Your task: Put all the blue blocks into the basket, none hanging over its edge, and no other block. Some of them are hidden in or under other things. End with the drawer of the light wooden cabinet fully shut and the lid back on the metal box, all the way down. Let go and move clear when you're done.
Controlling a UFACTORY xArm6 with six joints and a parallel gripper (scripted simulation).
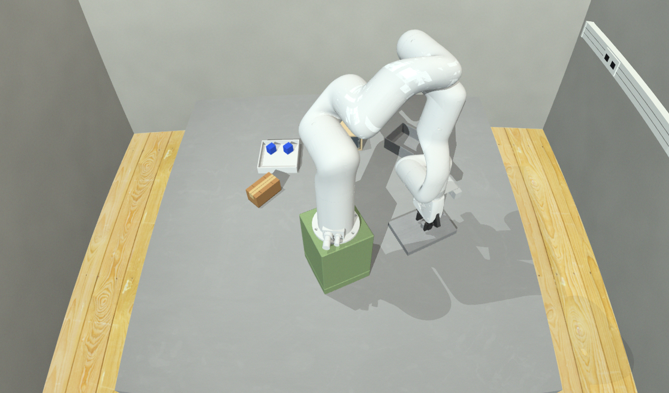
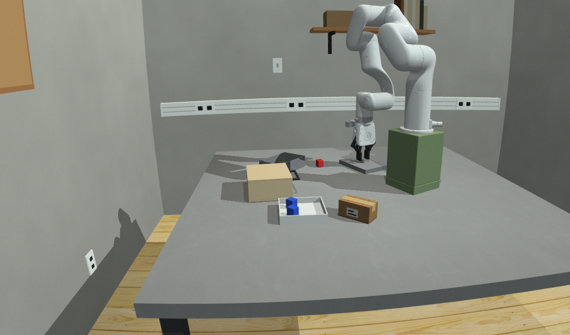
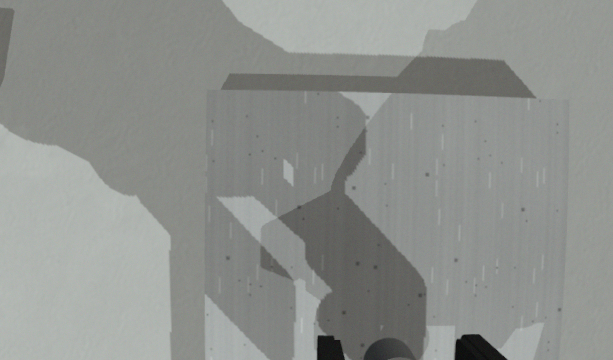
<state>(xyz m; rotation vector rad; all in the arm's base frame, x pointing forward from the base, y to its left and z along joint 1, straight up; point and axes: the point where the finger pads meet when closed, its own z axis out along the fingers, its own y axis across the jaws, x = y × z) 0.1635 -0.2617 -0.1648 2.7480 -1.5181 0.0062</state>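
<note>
My hand is 40 mm above the grey metal lid. Round my hand: light wooden cabinet 380 mm ahead, 340 mm to the left, 10 mm below; then dark metal box 370 mm ahead, 40 mm to the left, 30 mm below; then red block 200 mm ahead, 40 mm below.
</note>
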